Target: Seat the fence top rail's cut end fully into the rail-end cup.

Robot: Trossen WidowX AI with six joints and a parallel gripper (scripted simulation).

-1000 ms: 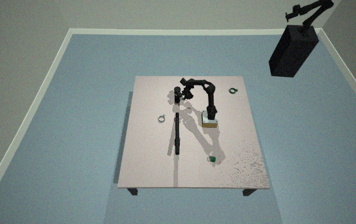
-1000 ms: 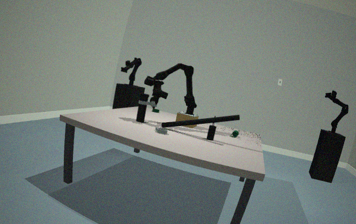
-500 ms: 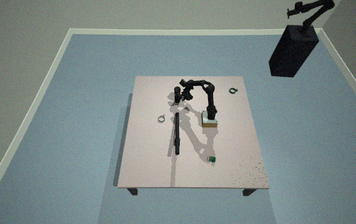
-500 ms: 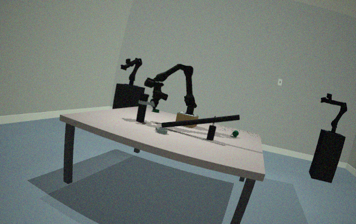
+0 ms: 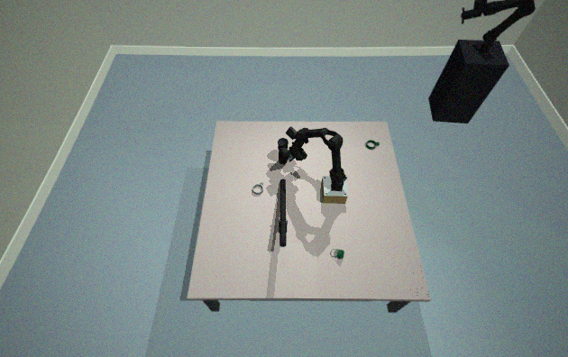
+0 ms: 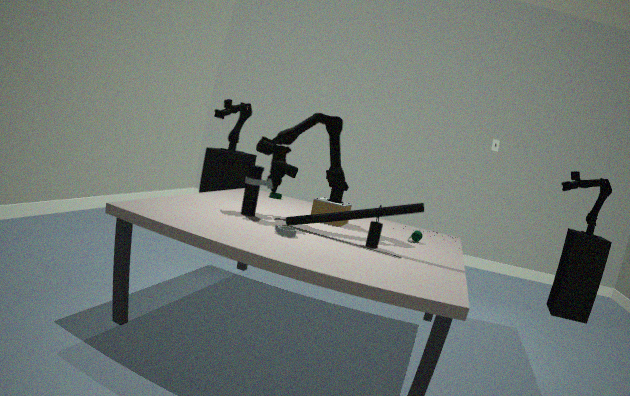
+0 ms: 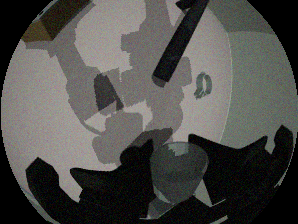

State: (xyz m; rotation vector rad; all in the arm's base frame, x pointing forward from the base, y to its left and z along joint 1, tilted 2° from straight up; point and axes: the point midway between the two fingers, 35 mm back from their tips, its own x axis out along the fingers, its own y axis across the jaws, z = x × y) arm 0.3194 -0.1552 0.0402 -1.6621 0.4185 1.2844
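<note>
The rail-end cup is 30 mm to the right of my gripper tip and 30 mm above it. Also, from my gripper tip: line post: 440 mm to the left, 20 mm behind, 10 mm below; then green part: 550 mm to the left, 340 mm behind, 100 mm below.
</note>
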